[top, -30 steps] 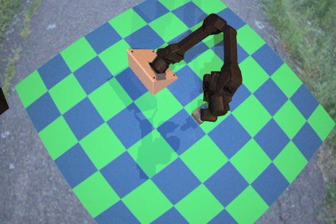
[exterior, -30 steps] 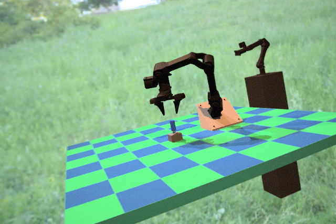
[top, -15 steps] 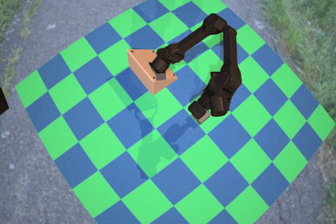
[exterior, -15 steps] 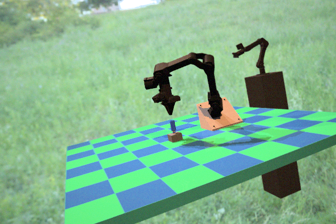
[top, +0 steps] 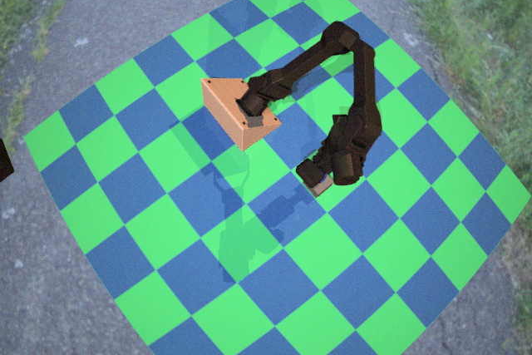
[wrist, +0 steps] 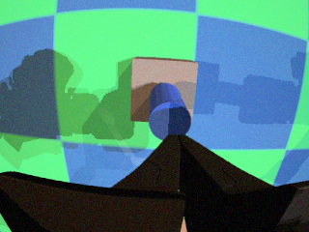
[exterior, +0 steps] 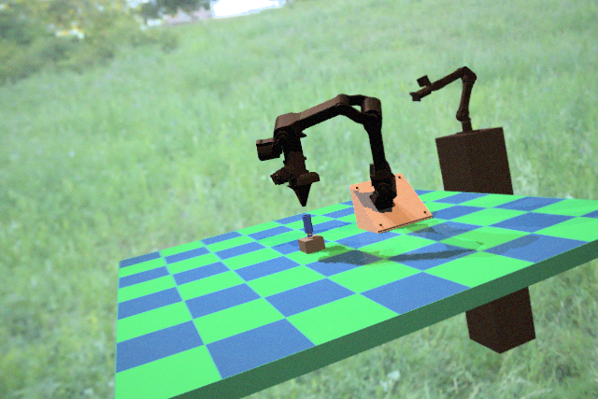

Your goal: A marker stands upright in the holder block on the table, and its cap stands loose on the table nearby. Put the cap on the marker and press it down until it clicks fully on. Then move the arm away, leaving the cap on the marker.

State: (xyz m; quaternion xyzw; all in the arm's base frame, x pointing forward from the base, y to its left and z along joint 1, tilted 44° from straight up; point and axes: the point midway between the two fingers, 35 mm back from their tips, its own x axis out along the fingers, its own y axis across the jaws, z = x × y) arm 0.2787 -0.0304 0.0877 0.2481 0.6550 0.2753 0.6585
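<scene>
My gripper tip is now 5 cm above the blue cap. Also, from my gripper tip: holder block (12 cm below).
</scene>
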